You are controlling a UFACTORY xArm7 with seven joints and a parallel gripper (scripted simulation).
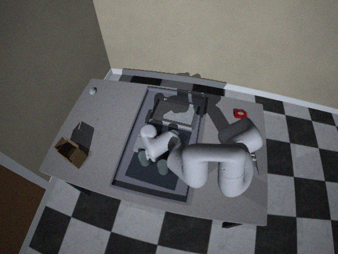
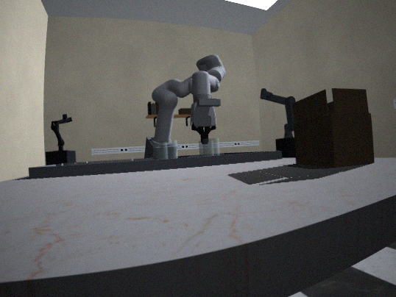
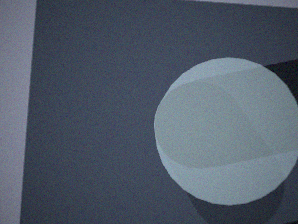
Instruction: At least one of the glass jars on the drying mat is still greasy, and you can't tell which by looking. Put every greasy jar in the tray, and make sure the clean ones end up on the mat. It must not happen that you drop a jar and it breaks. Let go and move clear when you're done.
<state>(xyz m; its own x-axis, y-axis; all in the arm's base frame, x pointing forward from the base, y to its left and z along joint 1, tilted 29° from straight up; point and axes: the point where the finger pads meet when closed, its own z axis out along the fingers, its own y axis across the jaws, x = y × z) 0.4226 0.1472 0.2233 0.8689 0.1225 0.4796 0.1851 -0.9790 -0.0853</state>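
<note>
The dark drying mat is 1 cm ahead of my hand, 8 cm to the right of it and 9 cm below it. Also, from my hand: light grey tray (5 cm ahead, 39 cm to the right, 9 cm below); then red object (40 cm behind, 61 cm to the right, 8 cm below); then cardboard box (51 cm ahead, 20 cm to the left, 3 cm below).
</note>
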